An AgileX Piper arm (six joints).
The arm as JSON. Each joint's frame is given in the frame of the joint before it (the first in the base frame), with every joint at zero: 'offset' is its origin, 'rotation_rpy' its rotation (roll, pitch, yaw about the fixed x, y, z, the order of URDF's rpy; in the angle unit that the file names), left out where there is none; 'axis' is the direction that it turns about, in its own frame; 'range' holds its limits. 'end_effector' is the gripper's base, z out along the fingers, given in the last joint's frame.
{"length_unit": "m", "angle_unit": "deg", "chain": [
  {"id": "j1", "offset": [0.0, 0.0, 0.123], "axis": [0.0, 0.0, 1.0], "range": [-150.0, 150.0]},
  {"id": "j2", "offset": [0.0, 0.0, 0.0], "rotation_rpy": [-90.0, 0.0, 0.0], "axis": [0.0, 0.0, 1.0], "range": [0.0, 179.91]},
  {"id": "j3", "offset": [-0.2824, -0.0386, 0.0], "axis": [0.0, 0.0, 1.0], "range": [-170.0, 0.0]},
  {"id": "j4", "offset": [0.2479, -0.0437, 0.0], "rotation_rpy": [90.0, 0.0, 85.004], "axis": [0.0, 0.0, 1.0], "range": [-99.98, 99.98]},
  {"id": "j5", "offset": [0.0, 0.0, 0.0], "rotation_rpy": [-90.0, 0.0, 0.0], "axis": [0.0, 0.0, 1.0], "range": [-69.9, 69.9]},
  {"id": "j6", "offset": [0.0, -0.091, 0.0], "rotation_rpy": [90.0, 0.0, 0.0], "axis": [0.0, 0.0, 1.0], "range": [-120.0, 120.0]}
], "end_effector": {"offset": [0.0, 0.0, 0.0]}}
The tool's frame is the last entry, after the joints.
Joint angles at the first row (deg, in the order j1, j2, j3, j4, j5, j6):
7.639, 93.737, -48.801, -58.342, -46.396, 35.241
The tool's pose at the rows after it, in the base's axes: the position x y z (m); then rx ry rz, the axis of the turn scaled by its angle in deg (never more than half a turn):
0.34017 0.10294 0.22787 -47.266 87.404 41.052
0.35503 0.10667 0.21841 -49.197 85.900 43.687
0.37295 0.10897 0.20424 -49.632 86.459 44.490
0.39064 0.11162 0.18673 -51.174 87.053 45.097
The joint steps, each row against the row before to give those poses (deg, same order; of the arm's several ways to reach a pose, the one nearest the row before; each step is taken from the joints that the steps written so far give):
-2.107, 7.366, -4.388, -7.087, -10.934, 5.949
-0.143, 4.499, -3.757, -1.754, -2.965, 0.235
0.001, 4.788, -3.918, -0.571, -0.413, 0.116
0.000, 5.124, -4.311, -1.495, -0.300, 0.001

